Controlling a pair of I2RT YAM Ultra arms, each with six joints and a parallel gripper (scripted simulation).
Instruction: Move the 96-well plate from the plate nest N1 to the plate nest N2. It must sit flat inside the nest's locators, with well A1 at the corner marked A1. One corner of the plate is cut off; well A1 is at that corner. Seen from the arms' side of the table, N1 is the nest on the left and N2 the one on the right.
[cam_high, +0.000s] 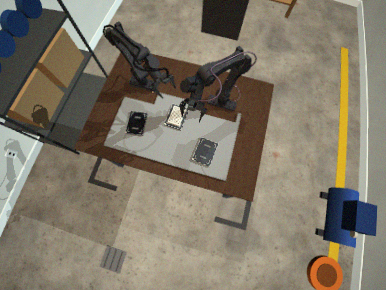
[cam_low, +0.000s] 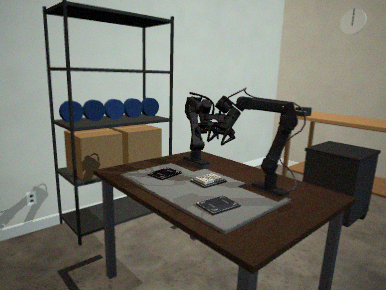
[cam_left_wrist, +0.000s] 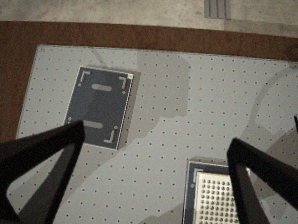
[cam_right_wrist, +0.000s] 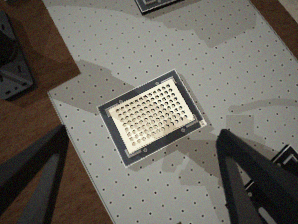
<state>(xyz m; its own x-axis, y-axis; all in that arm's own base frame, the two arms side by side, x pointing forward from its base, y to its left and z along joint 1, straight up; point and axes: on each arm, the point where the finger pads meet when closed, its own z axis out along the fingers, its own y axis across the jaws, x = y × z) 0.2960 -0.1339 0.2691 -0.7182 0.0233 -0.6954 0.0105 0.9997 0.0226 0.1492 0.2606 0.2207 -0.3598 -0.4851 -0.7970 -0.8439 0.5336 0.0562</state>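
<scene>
Right now the 96-well plate is 40 mm ahead of my right hand, 50 mm to the left of it and 220 mm below it.
</scene>
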